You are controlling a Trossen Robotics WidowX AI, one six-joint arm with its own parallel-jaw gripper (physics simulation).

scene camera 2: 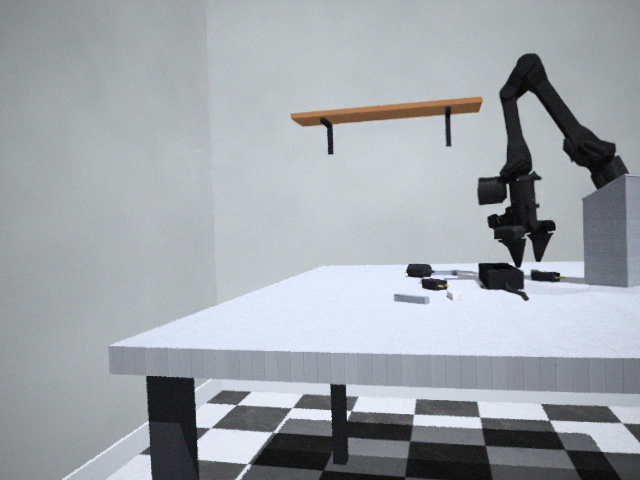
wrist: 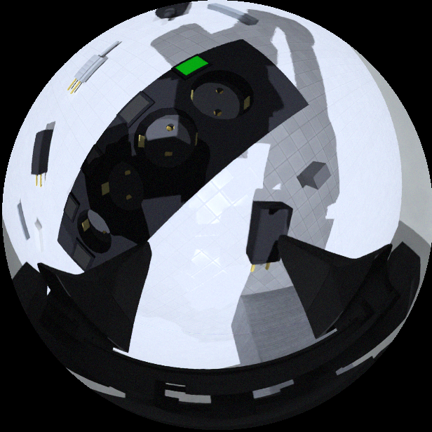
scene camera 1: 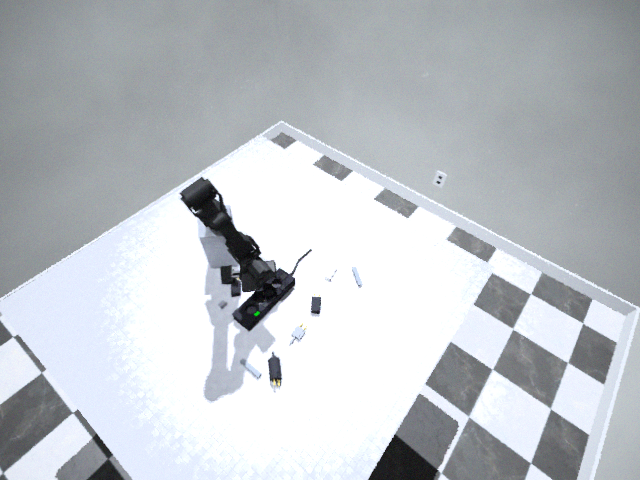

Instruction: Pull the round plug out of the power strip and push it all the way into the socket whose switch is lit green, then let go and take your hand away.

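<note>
The black power strip lies on the table. Its four round sockets show no plug in them in the wrist view. The green-lit switch is beside the end socket, which is empty. A thick black plug with gold pins, seemingly the round one, lies on the table beyond that end. My gripper is open and empty, pointing down a little above the strip's side; its fingertips are hidden in the first scene view.
A boxy black plug lies beside the strip on the arm's base side. Across the strip lie another black plug, a white plug and a grey bar.
</note>
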